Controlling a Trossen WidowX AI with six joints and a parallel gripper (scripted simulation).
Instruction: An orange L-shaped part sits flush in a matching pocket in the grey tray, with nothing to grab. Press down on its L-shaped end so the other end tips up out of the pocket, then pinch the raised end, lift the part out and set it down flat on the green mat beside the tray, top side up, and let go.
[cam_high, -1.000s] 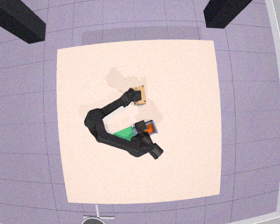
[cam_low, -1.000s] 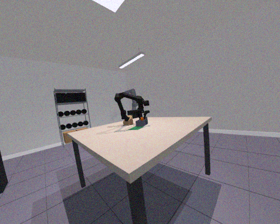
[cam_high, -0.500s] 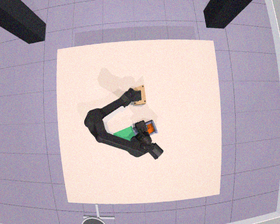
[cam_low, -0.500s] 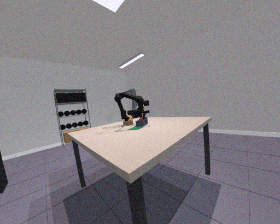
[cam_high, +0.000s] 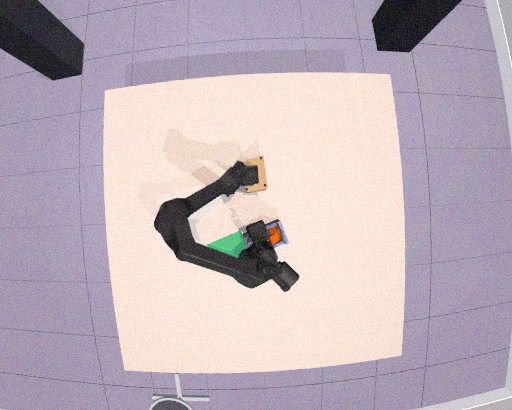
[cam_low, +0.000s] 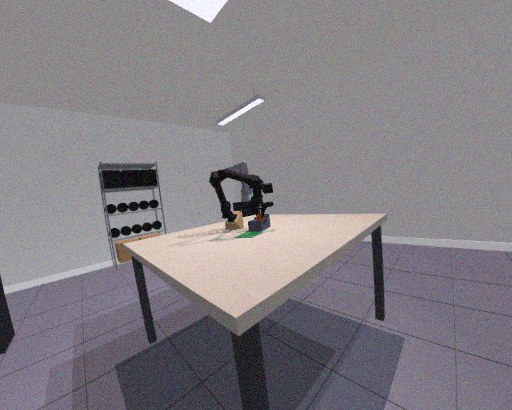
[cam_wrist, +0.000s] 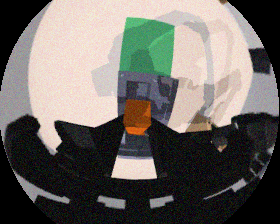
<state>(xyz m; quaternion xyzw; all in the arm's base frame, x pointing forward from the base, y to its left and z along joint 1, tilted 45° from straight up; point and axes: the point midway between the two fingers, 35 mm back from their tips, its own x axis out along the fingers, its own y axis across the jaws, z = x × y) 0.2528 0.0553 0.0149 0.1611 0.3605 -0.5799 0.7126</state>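
Now: gripper tip 14 cm to the left of the green mat, 9 cm above it and 3 cm short of it. From my gripper tip the other things lie so: orange L-shaped part 3 cm to the left, 3 cm below, 3 cm behind.
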